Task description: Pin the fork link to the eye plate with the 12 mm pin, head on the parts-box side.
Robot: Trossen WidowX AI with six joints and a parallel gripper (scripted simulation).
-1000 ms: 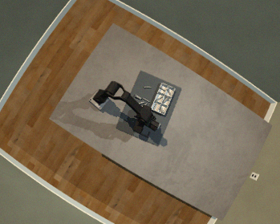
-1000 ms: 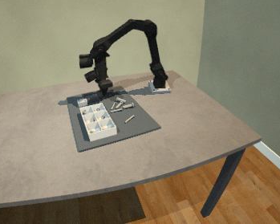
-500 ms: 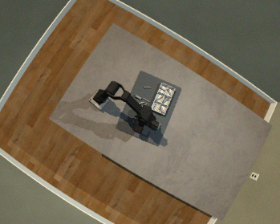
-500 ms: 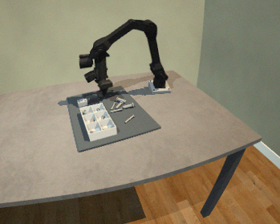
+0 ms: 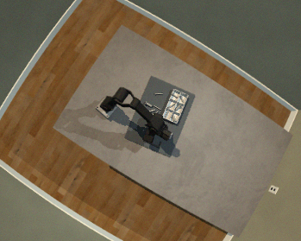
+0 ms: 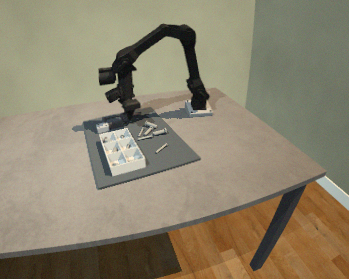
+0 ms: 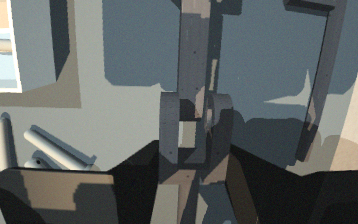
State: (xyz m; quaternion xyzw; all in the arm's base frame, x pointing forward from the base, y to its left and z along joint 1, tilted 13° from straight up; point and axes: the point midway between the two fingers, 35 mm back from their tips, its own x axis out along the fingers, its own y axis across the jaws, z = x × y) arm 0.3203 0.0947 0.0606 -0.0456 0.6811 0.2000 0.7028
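Now: the eye plate 3 cm ahead of my hand, 1 cm to the left of it and 5 cm below it. The rest, counted from my hand: dark bar (9 cm ahead, 6 cm to the right, 6 cm below); pale block (11 cm ahead, 4 cm to the left, 5 cm below); dark mat (1 cm behind, 10 cm to the left, 7 cm below).
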